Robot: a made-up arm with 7 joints.
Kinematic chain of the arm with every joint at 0, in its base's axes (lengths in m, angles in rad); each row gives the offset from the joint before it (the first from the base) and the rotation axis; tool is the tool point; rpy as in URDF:
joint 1: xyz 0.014 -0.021 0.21 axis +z
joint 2: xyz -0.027 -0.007 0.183 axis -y
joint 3: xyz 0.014 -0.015 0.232 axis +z
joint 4: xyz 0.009 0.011 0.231 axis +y
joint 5: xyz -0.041 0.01 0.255 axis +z
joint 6: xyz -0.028 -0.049 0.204 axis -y
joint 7: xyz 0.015 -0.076 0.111 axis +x
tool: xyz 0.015 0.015 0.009 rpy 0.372 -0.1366 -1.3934
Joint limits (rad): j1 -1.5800..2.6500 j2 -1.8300..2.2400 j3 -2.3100..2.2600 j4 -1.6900..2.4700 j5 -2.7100..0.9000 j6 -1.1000..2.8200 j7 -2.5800..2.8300
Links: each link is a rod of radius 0.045 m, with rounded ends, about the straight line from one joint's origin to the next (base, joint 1, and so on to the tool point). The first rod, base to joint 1, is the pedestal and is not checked.
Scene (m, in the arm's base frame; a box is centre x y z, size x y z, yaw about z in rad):
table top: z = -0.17
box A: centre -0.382 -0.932 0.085 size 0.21 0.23 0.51 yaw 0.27
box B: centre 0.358 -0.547 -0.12 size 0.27 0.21 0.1 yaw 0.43
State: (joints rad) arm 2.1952 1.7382 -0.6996 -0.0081 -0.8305 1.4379 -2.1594
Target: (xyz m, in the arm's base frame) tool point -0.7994 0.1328 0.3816
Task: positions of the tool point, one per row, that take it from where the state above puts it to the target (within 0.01 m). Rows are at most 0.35 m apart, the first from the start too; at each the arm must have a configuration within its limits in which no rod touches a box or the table.
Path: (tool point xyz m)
1: 0.2004 -0.9942 0.2299
2: -0.0967 -1.0170 0.3658
3: -0.3820 -0.9320 0.5082
4: -0.6406 -0.7297 0.4682
5: -0.8045 -0.4563 0.4333
6: -0.8570 -0.1540 0.4042
7: -0.7994 0.1328 0.3816

